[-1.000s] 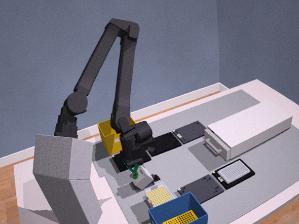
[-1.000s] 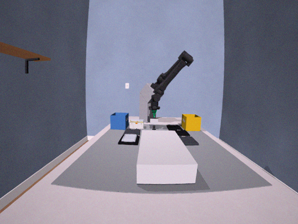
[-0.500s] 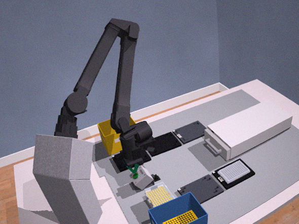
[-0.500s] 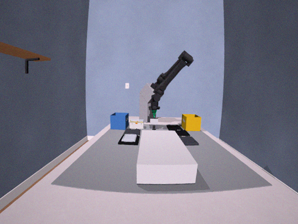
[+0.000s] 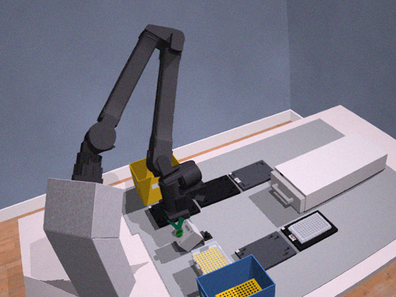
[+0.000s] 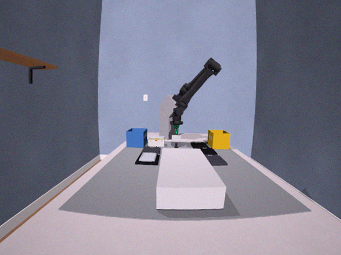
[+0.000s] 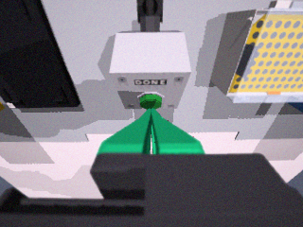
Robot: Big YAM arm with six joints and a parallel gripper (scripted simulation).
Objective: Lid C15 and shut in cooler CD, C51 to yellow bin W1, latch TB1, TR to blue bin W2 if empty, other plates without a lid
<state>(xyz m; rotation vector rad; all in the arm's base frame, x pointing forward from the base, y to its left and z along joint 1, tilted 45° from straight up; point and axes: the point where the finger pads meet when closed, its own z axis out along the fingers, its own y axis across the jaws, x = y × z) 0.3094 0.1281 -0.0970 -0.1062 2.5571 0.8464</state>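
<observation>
The green key DONE is 30 mm below my hand. Also, from my hand: blue bin W2 (120 mm ahead, 290 mm to the right, 60 mm below); then tip box TB1 (80 mm ahead, 140 mm to the right, 50 mm below); then tip rack TR (120 mm ahead, 310 mm to the right, 50 mm below).
</observation>
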